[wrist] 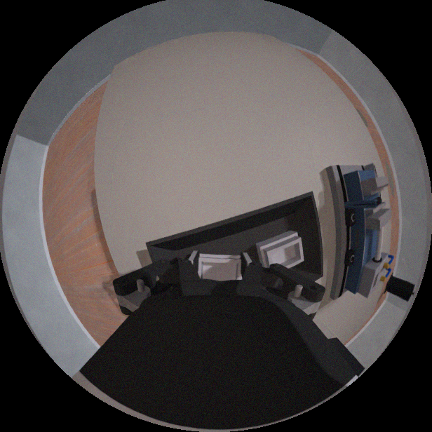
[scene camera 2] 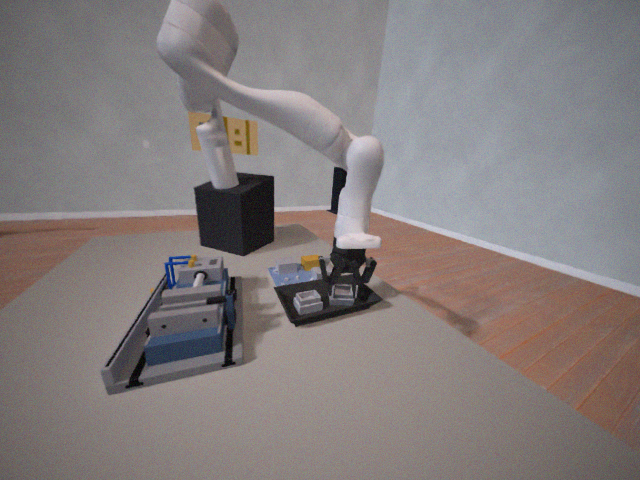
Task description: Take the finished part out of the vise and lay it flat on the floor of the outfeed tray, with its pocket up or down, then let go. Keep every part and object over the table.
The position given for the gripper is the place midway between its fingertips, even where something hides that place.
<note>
In view: the gripper [scene camera 2: 343, 296] and a raised side rail [scene camera 2: 110, 374].
The gripper shows as well in the wrist view [wrist: 219, 259].
</note>
